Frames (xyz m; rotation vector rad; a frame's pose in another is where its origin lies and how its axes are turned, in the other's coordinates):
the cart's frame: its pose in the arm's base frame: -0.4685 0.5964 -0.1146 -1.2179 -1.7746 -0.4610
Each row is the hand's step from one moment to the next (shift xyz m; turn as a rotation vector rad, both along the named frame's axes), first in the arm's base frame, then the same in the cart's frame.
Working: the arm's base frame: its pose in the cart's frame: -0.2744 0.1264 -0.7050 1.2179 1.7746 0.4610

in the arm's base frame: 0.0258 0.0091 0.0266 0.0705 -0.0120 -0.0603
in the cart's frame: 0.0245 0.0219 -0.0194 -0.0641 0.0674 -0.0102
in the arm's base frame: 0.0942 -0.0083 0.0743 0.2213 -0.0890 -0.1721
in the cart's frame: 0.0479 0.0658 -0.0886 -0.2146 0.1856 -0.0776
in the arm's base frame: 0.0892 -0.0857 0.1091 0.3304 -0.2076 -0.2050
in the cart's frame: 0.0357 0.0208 -0.1597 -0.3173 0.2347 -0.1963
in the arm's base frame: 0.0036 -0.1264 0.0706 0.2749 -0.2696 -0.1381
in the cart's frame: -0.0096 -0.0655 -0.1288 -0.2892 0.1465 -0.2495
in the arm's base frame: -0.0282 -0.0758 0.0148 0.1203 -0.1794 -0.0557
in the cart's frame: -0.0257 -0.0610 -0.0487 -0.1558 0.0360 -0.1556
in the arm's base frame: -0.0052 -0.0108 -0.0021 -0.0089 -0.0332 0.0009
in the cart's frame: -0.0070 -0.0090 -0.0042 -0.0163 -0.0227 -0.0201
